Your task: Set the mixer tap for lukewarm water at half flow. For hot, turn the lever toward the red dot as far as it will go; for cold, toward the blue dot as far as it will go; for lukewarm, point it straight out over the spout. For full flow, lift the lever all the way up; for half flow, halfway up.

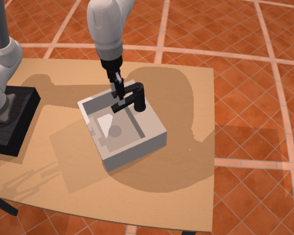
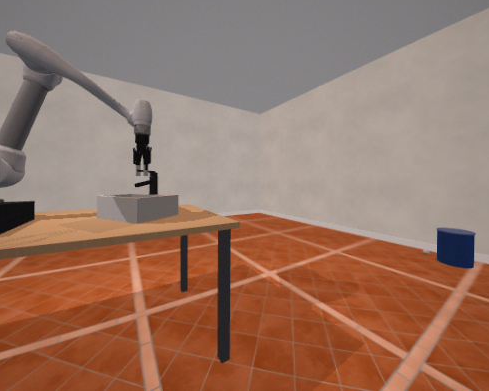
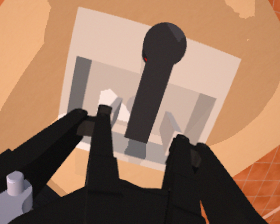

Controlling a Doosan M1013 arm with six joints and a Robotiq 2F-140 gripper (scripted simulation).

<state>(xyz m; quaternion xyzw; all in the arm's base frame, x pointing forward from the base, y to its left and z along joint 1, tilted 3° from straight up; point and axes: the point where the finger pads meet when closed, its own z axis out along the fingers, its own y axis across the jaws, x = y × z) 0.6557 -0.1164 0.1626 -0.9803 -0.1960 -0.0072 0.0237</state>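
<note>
My hand is 30 mm short of the lever and 10 mm to the right of it. Round my hand: black mixer tap (60 mm ahead, 50 mm below, 20 mm to the left); grey sink basin (230 mm below, 30 mm behind, 10 mm to the right).
</note>
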